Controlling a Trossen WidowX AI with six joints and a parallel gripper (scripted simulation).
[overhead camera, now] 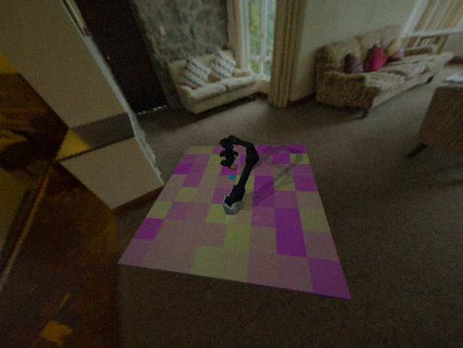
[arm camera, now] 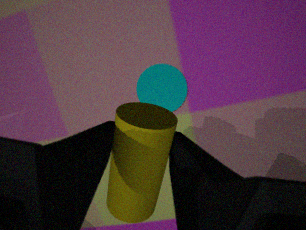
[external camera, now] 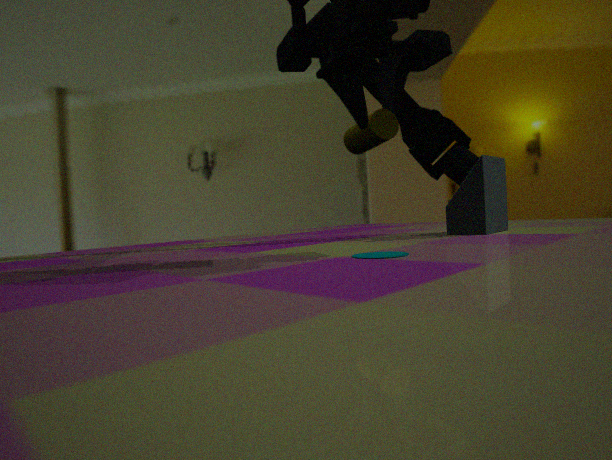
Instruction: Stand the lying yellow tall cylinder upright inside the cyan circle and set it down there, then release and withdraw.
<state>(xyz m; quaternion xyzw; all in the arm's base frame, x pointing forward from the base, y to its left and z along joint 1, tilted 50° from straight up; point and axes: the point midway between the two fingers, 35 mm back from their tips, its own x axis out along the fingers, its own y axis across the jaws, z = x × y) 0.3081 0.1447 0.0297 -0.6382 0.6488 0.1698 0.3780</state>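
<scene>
The cyan circle is 130 mm below my gripper tip and 10 mm ahead of it. From my gripper tip the other things lie so: yellow tall cylinder: 20 mm to the right, 10 mm behind.
</scene>
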